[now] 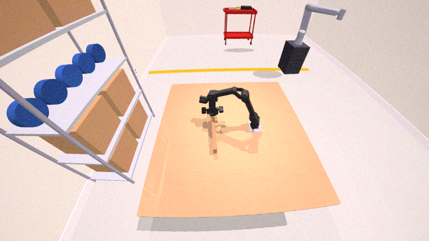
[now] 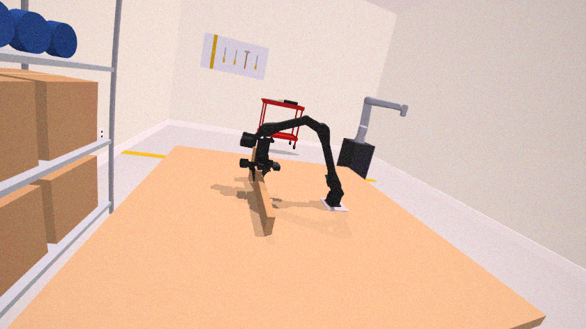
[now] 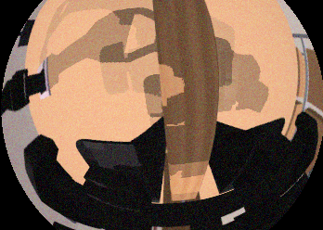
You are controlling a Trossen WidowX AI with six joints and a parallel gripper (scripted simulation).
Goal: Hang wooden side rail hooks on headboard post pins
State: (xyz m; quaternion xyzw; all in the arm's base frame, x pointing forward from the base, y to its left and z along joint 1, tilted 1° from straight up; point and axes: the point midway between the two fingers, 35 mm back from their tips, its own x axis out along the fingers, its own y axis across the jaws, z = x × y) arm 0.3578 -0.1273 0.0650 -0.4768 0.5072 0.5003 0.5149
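Now: gripper tip 120 mm to the left of the wooden headboard post, 40 mm below it and 10 mm past it.
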